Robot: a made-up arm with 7 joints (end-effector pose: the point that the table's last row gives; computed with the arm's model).
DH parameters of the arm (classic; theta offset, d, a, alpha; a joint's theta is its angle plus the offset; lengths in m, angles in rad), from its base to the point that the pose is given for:
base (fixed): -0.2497 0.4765 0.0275 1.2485
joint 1: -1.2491 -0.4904 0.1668 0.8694
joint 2: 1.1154 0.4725 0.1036 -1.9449
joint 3: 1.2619 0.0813 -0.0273 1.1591
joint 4: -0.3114 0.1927 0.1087 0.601
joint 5: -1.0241 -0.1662 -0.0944 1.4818
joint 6: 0 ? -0.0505 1.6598
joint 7: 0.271 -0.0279 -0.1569 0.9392
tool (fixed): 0.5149 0.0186 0 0
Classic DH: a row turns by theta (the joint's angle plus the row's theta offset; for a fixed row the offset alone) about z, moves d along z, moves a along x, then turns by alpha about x.
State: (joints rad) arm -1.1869 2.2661 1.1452 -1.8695 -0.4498 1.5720 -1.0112
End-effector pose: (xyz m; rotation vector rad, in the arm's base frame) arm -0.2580 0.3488 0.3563 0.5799 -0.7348 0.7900
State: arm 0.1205 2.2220 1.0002 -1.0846 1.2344 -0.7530 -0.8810
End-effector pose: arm -0.4989 0.3220 0.2112 -2.1630 1.0780 -0.0191
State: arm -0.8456 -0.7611 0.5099 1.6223 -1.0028 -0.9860 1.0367
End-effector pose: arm -0.2218 -0.0977 0.3329 0.0685 -0.0435 -2.5376
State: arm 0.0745 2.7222 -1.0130 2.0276 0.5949 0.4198 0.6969
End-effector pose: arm -0.3319 0.0661 0.0840 2.6118 0.8984 1.2600
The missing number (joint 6, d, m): 0.1815
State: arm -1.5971 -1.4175 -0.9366 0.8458 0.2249 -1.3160 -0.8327
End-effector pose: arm -0.3320 0.1784 0.8502 1.8711 0.4006 -0.6716
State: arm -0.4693 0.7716 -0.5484 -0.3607 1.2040 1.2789 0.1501
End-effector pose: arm -0.1919 0.3151 0.2821 -0.5328 0.9495 -1.7188
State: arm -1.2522 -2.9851 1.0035 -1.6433 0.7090 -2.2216 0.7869
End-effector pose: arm -0.2052 0.5390 0.6390 0.0868 2.8267 -0.3691
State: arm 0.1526 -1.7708 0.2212 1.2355 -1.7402 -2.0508 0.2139
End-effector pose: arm 0.0006 -0.0223 -0.1673 -0.8493 0.4720 -1.0412
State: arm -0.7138 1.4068 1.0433 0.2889 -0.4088 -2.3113 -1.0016
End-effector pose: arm -0.1258 0.2215 0.6894 1.6929 1.6023 0.8068
